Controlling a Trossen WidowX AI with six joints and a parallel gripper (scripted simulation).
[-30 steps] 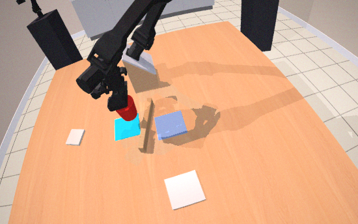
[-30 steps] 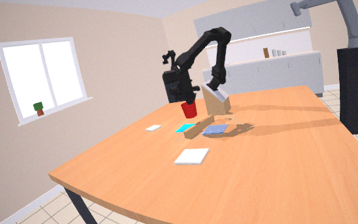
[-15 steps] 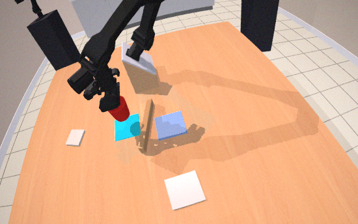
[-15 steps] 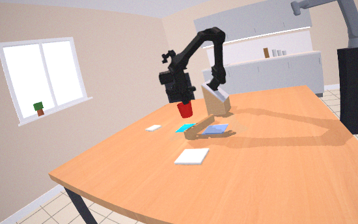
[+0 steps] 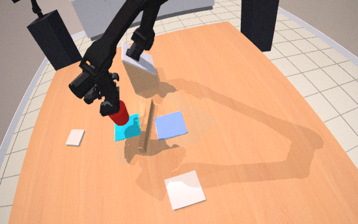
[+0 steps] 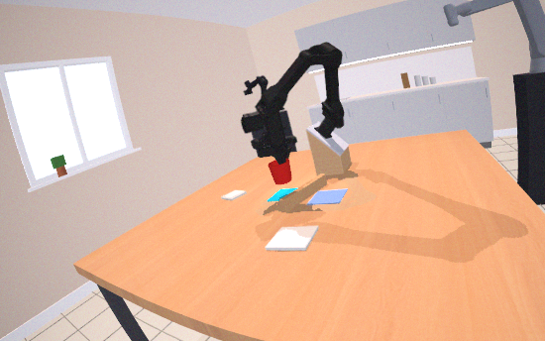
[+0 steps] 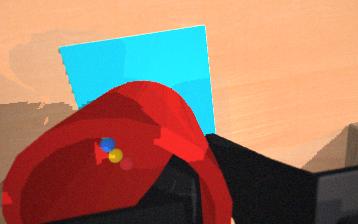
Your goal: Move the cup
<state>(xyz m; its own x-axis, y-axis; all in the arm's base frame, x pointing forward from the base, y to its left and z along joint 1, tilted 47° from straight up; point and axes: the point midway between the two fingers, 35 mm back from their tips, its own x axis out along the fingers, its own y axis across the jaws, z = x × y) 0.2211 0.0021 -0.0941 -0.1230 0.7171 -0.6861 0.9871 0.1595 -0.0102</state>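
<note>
My gripper tip is now 30 mm short of the cyan pad and 90 mm above it. Also, from my gripper tip: pale blue pad 60 mm ahead, 170 mm to the left, 90 mm below; then low wooden wall 40 mm ahead, 90 mm to the left, 70 mm below; then red cup 30 mm ahead.
</note>
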